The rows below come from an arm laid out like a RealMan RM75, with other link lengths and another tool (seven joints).
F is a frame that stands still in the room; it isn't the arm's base.
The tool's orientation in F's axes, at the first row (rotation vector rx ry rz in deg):
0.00 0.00 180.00
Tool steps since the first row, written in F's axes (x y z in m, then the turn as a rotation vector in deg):
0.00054 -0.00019 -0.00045 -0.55 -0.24 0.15
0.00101 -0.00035 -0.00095 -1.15 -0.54 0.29
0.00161 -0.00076 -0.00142 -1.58 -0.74 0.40
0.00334 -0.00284 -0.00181 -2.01 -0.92 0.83
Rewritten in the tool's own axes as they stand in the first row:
-0.00054 0.00019 -0.00045 0.55 0.24 0.15
-0.00101 0.00035 -0.00095 1.15 0.54 0.29
-0.00161 0.00076 -0.00142 1.58 0.74 0.40
-0.00334 0.00284 -0.00181 2.01 0.92 0.83

